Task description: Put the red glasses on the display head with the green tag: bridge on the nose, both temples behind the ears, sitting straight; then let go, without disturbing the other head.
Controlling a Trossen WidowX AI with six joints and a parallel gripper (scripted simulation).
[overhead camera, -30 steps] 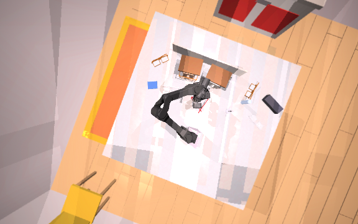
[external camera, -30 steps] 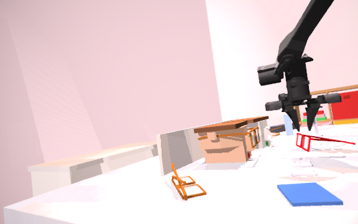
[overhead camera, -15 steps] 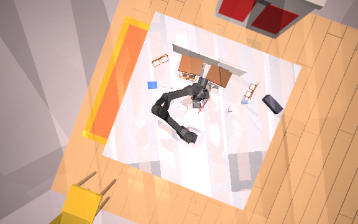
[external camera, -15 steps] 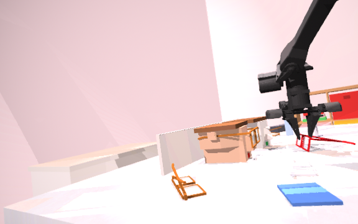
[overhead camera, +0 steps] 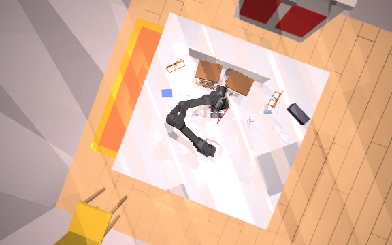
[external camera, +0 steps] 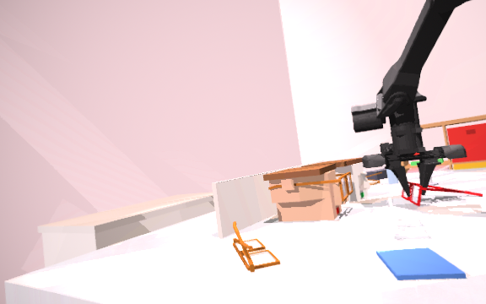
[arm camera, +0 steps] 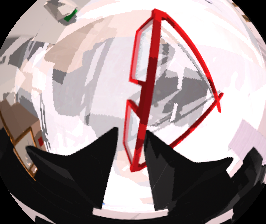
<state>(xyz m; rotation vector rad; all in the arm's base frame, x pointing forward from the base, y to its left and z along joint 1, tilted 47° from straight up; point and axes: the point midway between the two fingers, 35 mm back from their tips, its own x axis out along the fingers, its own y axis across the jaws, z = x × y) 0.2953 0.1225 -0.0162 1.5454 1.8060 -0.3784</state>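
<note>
Now: gripper tip 30 cm to the left of the white stand, 2 cm past it and 1 cm below it. Round my gripper tip: white wall panel 30 cm ahead, 4 cm above; then pale-blue cylinder 39 cm to the right, 9 cm ahead, 3 cm above; then blue pad 37 cm to the left, 2 cm behind, 1 cm below.
</note>
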